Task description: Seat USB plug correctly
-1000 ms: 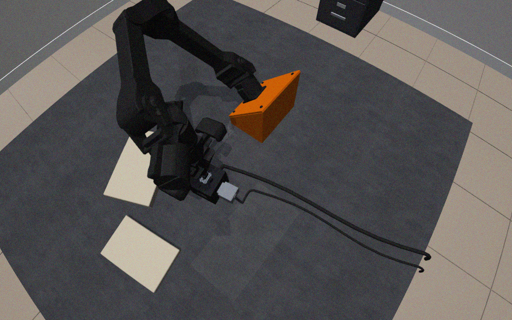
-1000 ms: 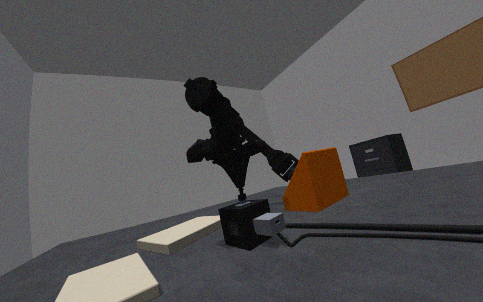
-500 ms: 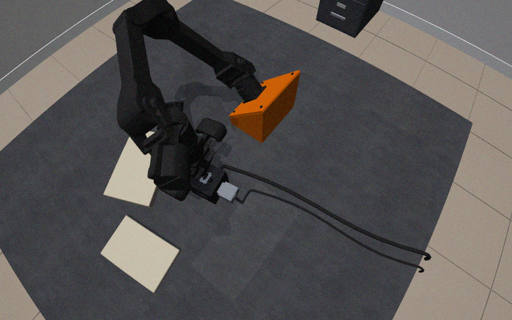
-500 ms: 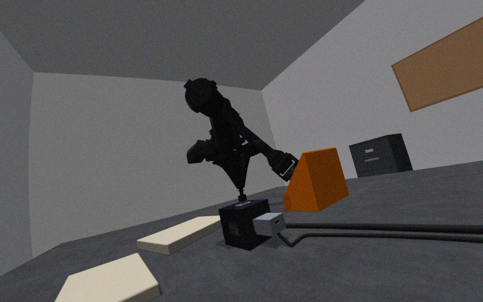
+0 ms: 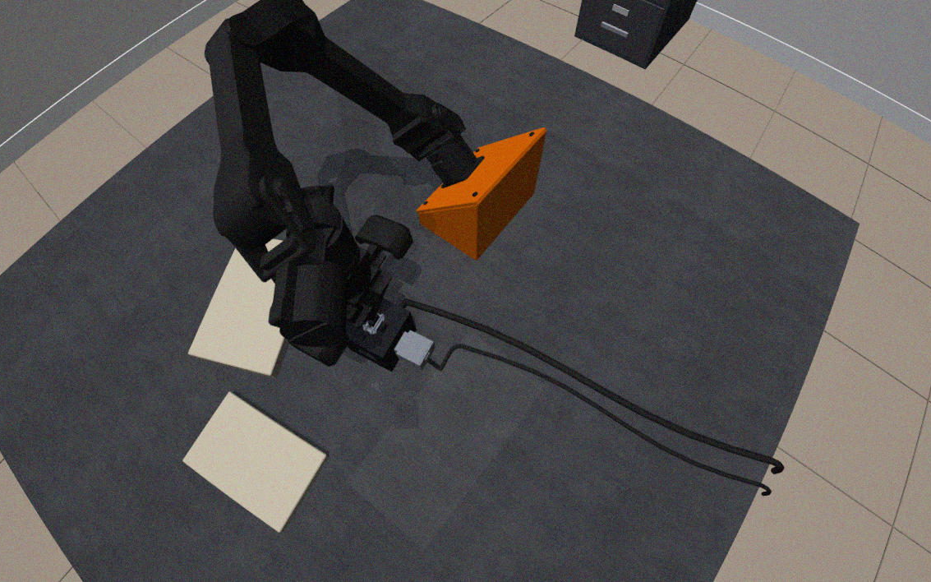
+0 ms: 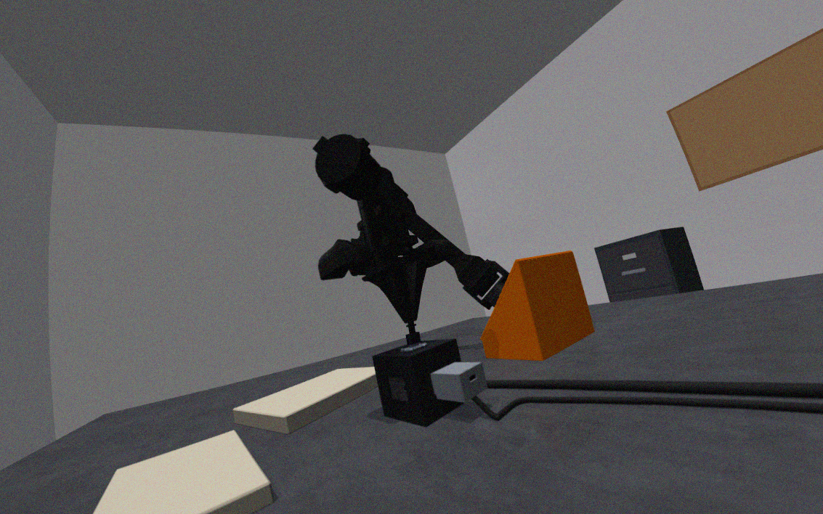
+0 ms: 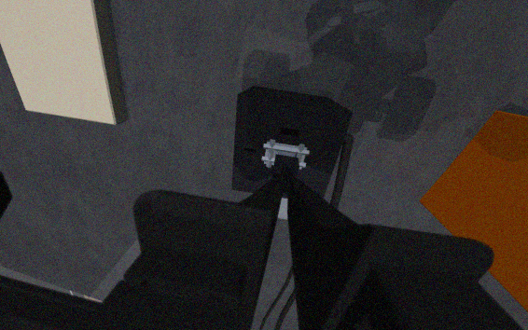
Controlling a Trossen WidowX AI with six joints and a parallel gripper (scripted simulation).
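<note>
The small USB plug is 20 mm below my gripper tip. Round my gripper tip: metal USB socket (40 mm below).
</note>
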